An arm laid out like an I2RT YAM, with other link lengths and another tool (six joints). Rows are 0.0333 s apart.
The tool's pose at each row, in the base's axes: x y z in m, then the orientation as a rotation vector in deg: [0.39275, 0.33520, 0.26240, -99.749, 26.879, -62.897]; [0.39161, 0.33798, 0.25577, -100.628, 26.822, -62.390]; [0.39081, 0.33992, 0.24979, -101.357, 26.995, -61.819]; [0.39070, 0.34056, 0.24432, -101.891, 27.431, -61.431]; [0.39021, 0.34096, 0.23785, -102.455, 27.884, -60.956]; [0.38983, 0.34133, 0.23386, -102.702, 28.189, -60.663]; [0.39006, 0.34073, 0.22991, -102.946, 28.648, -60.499]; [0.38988, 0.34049, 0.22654, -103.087, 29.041, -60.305]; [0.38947, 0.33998, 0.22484, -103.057, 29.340, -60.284]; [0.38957, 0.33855, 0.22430, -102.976, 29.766, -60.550]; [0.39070, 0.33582, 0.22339, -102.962, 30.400, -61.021]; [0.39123, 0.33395, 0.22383, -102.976, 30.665, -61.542]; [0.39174, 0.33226, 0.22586, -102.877, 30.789, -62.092]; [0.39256, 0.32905, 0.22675, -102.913, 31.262, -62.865]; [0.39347, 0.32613, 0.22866, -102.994, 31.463, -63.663]
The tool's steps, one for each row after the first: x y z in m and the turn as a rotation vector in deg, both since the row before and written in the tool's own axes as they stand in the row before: [-0.00564, 0.00444, 0.00122, -0.638, -0.590, -0.108]; [-0.00456, 0.00427, 0.00108, -0.622, -0.492, 0.109]; [-0.00301, 0.00451, 0.00098, -0.607, -0.206, 0.225]; [-0.00348, 0.00544, 0.00074, -0.633, -0.263, 0.267]; [-0.00226, 0.00330, 0.00050, -0.321, -0.126, 0.219]; [-0.00120, 0.00378, 0.00051, -0.403, 0.027, 0.232]; [-0.00141, 0.00306, 0.00029, -0.286, 0.004, 0.255]; [-0.00060, 0.00169, -0.00032, -0.116, 0.120, 0.183]; [0.00085, 0.00114, -0.00057, -0.157, 0.379, 0.117]; [0.00219, 0.00216, -0.00031, -0.328, 0.590, 0.088]; [0.00184, 0.00052, -0.00058, -0.179, 0.461, -0.147]; [0.00239, -0.00097, -0.00076, -0.022, 0.446, -0.188]; [0.00318, 0.00078, -0.00103, -0.321, 0.711, -0.186]; [0.00347, -0.00023, -0.00095, -0.228, 0.602, -0.361]
